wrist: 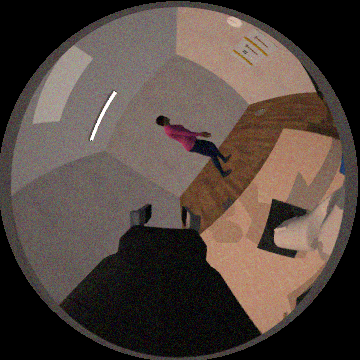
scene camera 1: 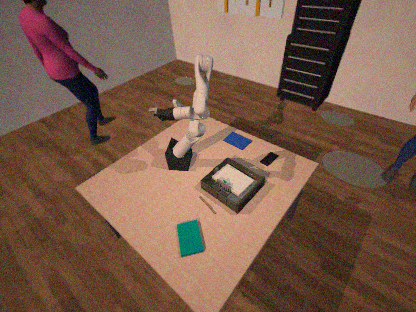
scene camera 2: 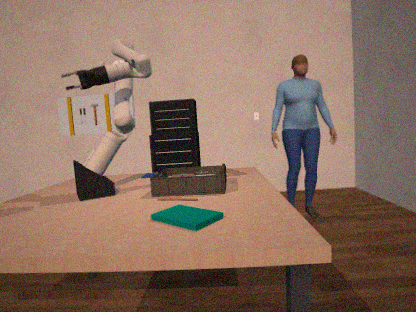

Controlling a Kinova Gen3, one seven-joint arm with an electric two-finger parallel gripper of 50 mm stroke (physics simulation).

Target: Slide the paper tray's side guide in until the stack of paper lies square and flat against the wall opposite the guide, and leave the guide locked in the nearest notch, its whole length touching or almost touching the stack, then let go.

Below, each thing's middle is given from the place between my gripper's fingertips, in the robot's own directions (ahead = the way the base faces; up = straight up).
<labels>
The green book (scene camera 2: pixel 192 218) is 600 mm ahead of my hand, 120 mm to the right of it and 510 mm below it.
</labels>
